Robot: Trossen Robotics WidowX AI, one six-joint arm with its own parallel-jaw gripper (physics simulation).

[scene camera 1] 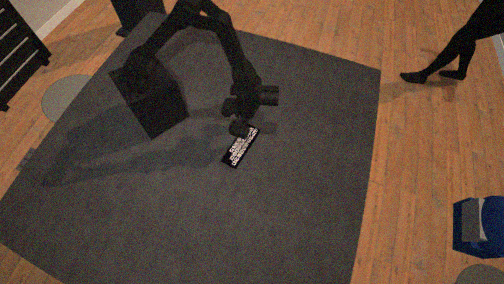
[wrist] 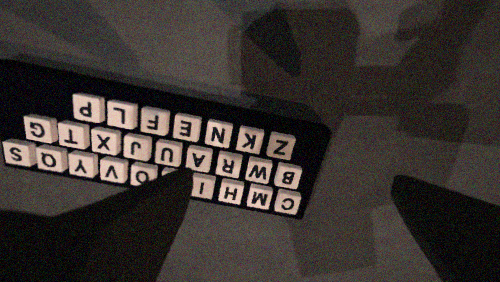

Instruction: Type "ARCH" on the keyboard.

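Note:
A black keyboard with pale letter keys lies on the dark mat. Its letters appear upside down in the wrist view. The A key and R key are side by side in the middle row. The H key and C key are in the row nearest the bottom of the view. My gripper is open and empty, over the keyboard's end. Its left finger hides the key between O and I, and the right finger is beyond the keyboard's edge. Finger height above the keys is unclear.
The dark mat extends around the keyboard. The arm's black base block stands on the mat. A person's legs are at upper right, a blue bin at lower right, and a dark drawer unit at upper left.

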